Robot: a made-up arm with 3 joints.
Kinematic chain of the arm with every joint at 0, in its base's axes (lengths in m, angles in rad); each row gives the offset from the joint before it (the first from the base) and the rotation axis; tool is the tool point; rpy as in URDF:
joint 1: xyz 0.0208 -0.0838 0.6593 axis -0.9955 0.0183 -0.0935
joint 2: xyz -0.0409 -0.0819 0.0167 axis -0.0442 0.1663 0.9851
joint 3: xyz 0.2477 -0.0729 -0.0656 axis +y
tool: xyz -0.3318 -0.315 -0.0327 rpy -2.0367 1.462 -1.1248
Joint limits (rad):
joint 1: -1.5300..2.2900
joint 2: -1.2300..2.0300
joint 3: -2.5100..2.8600
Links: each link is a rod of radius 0.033 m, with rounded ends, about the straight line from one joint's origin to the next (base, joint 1, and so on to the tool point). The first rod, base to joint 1, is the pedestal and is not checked.
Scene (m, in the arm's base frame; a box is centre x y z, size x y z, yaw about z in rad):
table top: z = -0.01
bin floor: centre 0.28 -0.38 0 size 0.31 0.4 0.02 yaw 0.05
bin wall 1: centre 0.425 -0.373 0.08 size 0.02 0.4 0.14 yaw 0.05
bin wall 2: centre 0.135 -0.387 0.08 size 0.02 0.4 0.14 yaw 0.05
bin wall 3: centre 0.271 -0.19 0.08 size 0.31 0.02 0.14 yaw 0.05
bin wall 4: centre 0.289 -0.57 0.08 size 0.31 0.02 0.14 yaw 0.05
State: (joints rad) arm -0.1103 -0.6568 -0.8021
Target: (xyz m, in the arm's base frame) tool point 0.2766 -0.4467 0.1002
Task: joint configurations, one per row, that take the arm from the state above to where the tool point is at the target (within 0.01 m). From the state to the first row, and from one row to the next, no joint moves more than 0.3 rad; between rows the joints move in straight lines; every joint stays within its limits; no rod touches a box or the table.
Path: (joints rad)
1: -0.0885 -0.3734 -1.0548
2: -0.0667 -0.0899 -1.3075
3: -0.0449 0.1935 -1.5602
4: -0.2705 -0.0950 -1.7883
5: -0.4960 -0.3835 -2.0164

